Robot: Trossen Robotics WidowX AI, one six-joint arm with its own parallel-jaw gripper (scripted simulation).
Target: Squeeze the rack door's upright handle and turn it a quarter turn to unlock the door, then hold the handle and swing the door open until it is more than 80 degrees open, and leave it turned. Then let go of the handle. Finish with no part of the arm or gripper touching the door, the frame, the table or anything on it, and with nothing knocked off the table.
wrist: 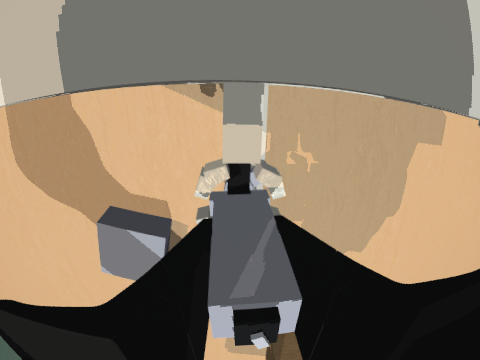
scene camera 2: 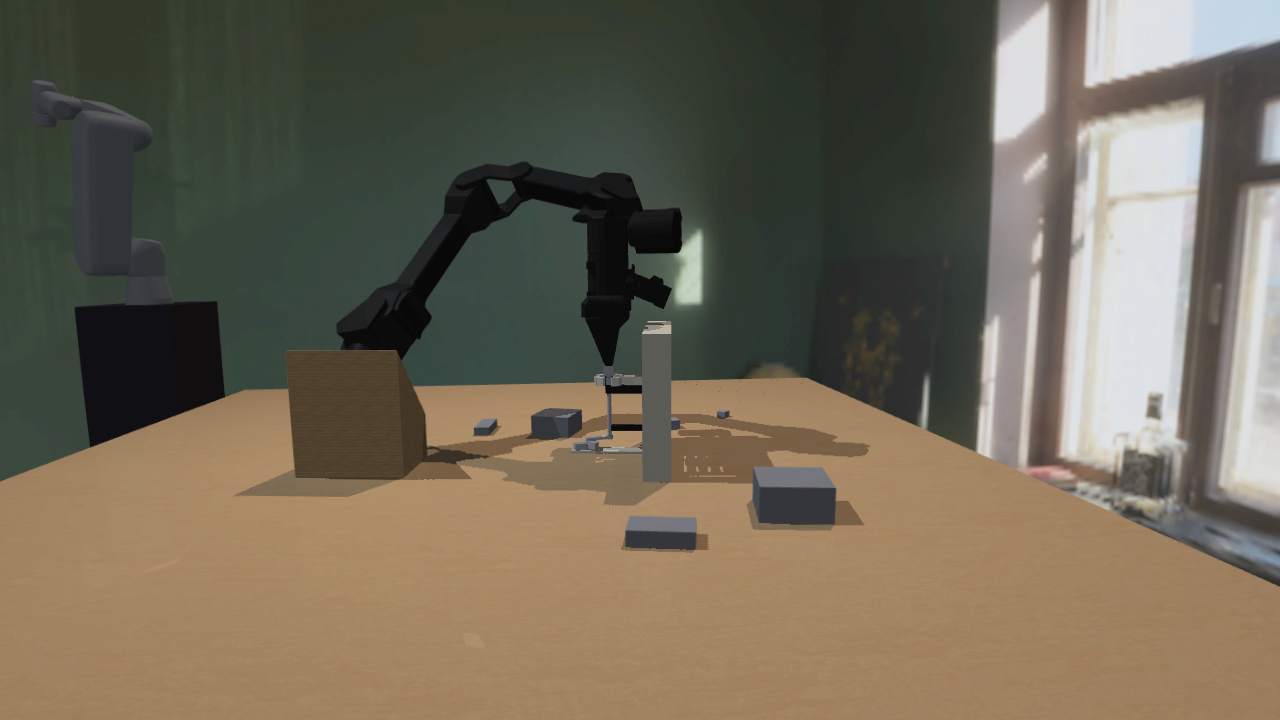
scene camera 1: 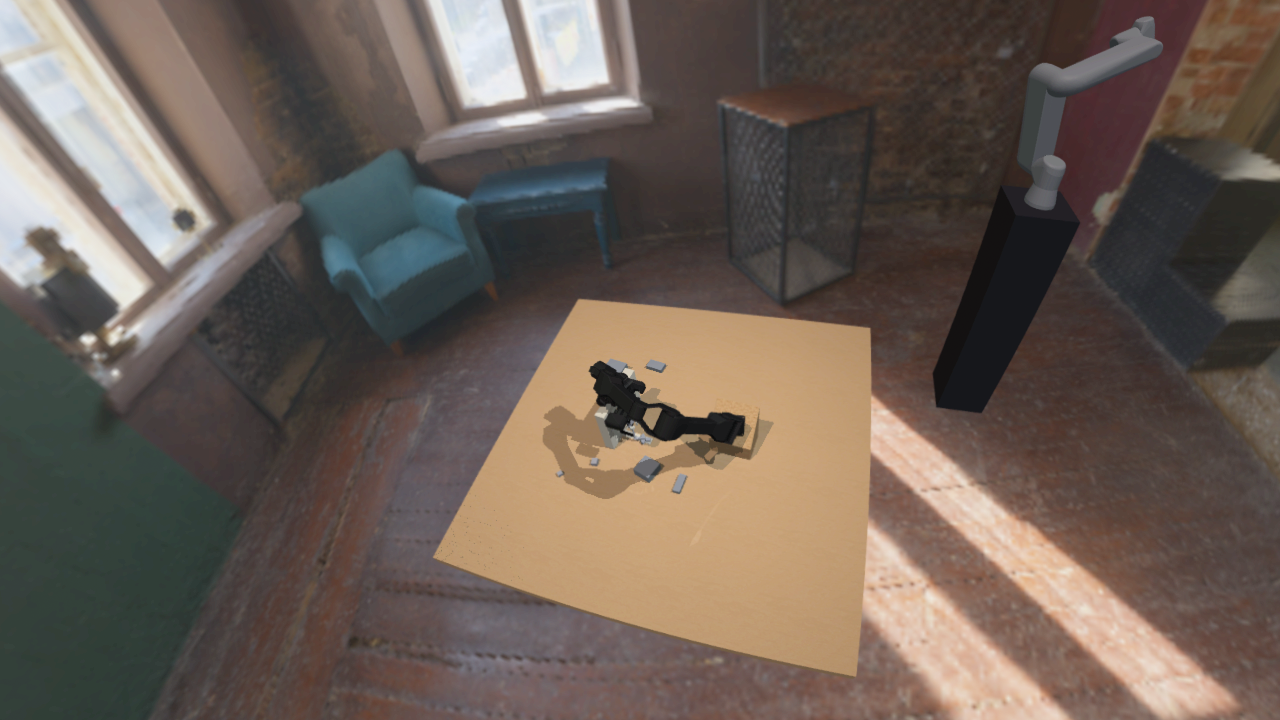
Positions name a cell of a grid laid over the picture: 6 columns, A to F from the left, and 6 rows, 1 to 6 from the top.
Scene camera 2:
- my gripper: C4
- grey rack: D3
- cube: C4
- cube: D5
